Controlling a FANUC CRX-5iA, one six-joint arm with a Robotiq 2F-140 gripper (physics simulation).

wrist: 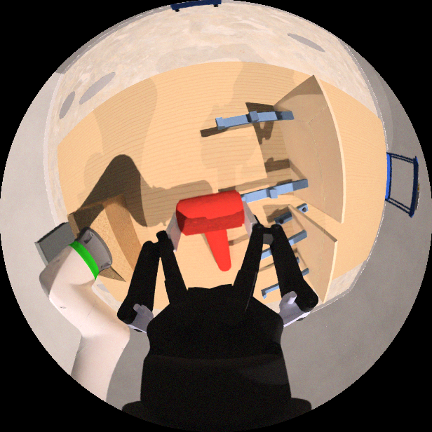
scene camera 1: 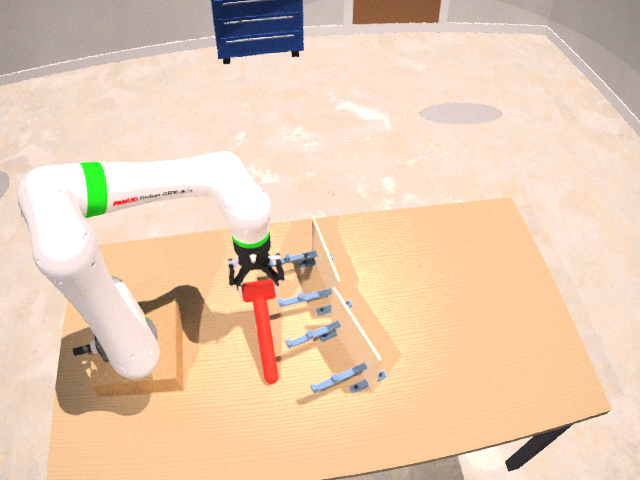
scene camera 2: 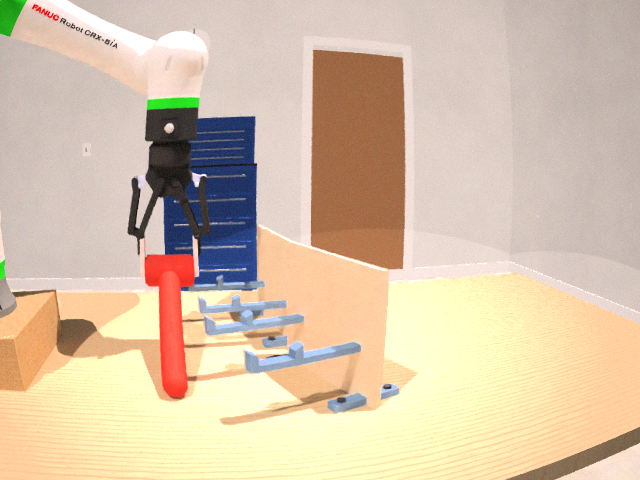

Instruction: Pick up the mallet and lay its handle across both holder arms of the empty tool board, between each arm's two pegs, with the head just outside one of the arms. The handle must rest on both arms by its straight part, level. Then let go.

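Note:
The red mallet (scene camera 1: 264,335) (scene camera 2: 171,330) (wrist: 218,247) is lifted by its head. My gripper (scene camera 1: 258,290) (scene camera 2: 169,266) (wrist: 210,213) is shut on the head's two ends. The handle slopes down toward scene camera 2; I cannot tell if its tip touches the table. The near tool board (scene camera 1: 356,320) (scene camera 2: 351,294) (wrist: 322,252) and the far tool board (scene camera 1: 325,250) (wrist: 320,150) each carry two blue holder arms with pegs, and all look empty. The mallet is left of the arms in the scene views. The head hides part of the far board's nearer arm (wrist: 290,188).
A wooden block (scene camera 1: 168,346) (scene camera 2: 38,330) (wrist: 117,230) under the robot base stands on the table at the left in the scene views. Blue feet (scene camera 1: 358,385) (scene camera 2: 347,401) brace the boards. A blue drawer cabinet (scene camera 1: 258,28) (scene camera 2: 224,206) stands beyond the table.

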